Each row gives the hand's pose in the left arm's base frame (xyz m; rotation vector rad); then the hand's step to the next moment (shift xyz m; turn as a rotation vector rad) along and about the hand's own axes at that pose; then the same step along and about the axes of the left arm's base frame.
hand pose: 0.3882 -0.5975 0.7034 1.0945 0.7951 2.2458
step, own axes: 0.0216 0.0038 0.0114 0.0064 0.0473 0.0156
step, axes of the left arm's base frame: -0.0031 0.0148 0.0195 0.0004 -0.0244 0.0439
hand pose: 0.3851 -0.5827 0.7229 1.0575 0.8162 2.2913
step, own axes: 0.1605 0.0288 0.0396 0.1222 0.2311 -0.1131
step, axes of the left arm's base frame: -0.0673 0.0944 0.1214 -0.2014 -0.1203 0.1615
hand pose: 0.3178 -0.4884 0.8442 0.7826 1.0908 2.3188
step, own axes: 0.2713 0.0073 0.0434 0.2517 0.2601 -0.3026
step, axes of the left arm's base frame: -0.1715 0.1849 0.1093 -0.4262 -0.1599 0.1238
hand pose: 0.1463 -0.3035 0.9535 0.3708 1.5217 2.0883
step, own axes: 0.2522 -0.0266 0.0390 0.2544 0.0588 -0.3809
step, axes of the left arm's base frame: -0.1815 0.1783 -0.0333 -0.4176 -0.1745 -0.0915
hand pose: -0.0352 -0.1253 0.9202 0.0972 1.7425 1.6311
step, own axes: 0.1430 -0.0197 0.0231 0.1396 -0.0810 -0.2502
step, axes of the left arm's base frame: -0.0831 0.0896 -0.0802 -0.2046 -0.1517 -0.1541
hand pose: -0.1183 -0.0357 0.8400 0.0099 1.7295 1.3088
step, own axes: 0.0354 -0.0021 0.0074 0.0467 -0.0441 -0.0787
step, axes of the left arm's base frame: -0.0140 0.0225 -0.0247 -0.0568 -0.0543 -0.0644
